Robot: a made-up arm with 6 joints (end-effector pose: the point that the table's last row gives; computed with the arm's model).
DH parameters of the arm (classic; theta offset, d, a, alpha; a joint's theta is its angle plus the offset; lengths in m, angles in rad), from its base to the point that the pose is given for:
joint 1: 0 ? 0 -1.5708
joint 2: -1.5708 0 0.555 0
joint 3: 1.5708 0.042 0 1.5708
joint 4: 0 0.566 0 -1.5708
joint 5: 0 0 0 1.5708
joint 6: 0 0.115 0 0
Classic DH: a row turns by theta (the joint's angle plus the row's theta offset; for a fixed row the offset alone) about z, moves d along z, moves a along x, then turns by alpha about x.
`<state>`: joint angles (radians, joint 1 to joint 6).
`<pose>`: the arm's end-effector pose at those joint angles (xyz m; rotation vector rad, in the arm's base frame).
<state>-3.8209 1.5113 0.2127 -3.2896 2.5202 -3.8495</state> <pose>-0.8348 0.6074 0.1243 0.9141 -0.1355 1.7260</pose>
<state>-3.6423 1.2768 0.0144 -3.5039 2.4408 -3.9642</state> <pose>-0.8851 0.4065 0.4574 1.3637 -0.2073 1.6781</pose>
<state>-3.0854 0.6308 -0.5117 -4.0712 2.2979 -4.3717</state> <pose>-0.3277 -0.1295 1.0384 2.2808 0.3600 0.6611</pose>
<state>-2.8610 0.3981 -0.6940 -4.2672 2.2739 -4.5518</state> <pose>-0.0007 -0.1263 1.0689 2.2313 0.7969 0.1140</pose>
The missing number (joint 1, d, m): 0.098
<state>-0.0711 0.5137 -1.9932 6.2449 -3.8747 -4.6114</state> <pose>-0.1955 0.0531 0.7018 0.8153 0.6322 1.4876</pose>
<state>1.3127 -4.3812 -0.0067 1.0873 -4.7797 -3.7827</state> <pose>0.1296 1.0534 -0.3159 -1.3851 -1.6051 0.6717</pose>
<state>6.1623 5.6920 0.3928 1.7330 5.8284 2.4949</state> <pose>-0.4310 0.0445 1.2166 0.4293 0.3626 -2.0859</pose>
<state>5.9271 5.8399 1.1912 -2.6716 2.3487 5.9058</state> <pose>0.0378 -0.0088 1.0048 -1.9052 -0.6581 1.7373</pose>
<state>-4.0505 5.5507 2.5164 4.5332 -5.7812 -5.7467</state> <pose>-0.1639 0.2306 0.3793 -1.6808 0.0942 0.3345</pose>
